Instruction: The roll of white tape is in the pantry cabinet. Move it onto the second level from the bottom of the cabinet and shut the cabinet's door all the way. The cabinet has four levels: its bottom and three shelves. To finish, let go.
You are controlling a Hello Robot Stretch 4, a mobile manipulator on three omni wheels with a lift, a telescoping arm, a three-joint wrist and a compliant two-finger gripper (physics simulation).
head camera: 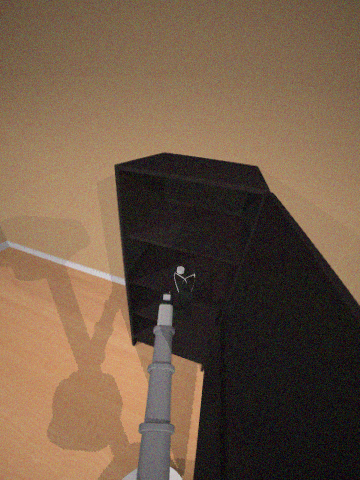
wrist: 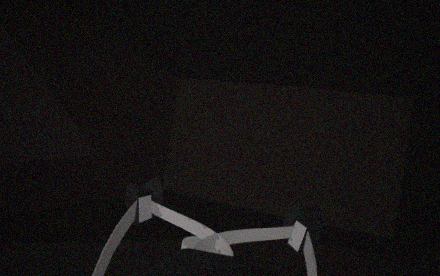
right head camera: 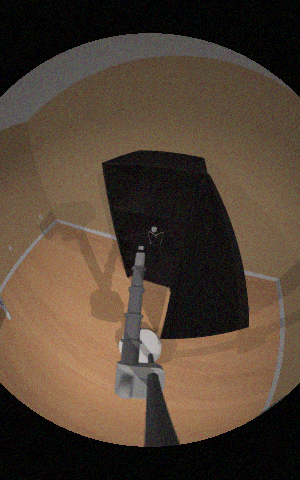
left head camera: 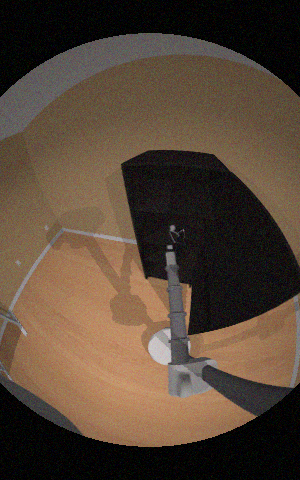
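Seen in the pictures: gripper, between the fingertips: (head camera: 184, 268) (wrist: 223, 206) (right head camera: 155, 227) (left head camera: 175, 226); robot's base, origin of its link: (right head camera: 140, 345) (left head camera: 168, 345).
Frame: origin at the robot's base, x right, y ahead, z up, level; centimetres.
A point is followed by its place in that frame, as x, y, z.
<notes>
The black pantry cabinet (head camera: 195, 172) {7.5, 85.6, 137.2} (left head camera: 172, 157) {5.7, 91.6, 137.2} (right head camera: 155, 160) {7.2, 84.6, 137.2} stands against the wall. Its door (head camera: 300, 350) {21.1, 23.3, 125.6} (left head camera: 245, 250) {22.8, 31.4, 121.5} (right head camera: 215, 280) {20.6, 20.6, 129.7} is open at the right. My gripper (head camera: 184, 275) {9.2, 91.8, 80.8} (left head camera: 177, 232) (right head camera: 156, 232) {9.2, 91.8, 80.8} (wrist: 223, 206) {9.2, 91.8, 80.8} is open, inside the cabinet, in the opening between the upper two shelves. The roll of white tape (head camera: 180, 270) {7.3, 96.9, 74.5} (left head camera: 172, 228) {7.7, 96.8, 73.8} (right head camera: 154, 229) {8.3, 96.8, 74.3} appears as a small pale spot right by the left fingertip. It does not show in the wrist view, so whether it touches the finger or rests on the shelf is unclear.
The telescoping arm (head camera: 160, 390) {0.2, 28.1, 91.7} (left head camera: 176, 305) {0.1, 24.6, 91.7} (right head camera: 133, 315) {0.4, 19.9, 92.8} reaches into the cabinet from the front, left of the open door. A round white object (left head camera: 161, 346) {-7.4, 0.4, 18.7} (right head camera: 150, 345) {9.9, 2.3, 18.7} is below the arm. The dark shelves are close above and below the gripper.
</notes>
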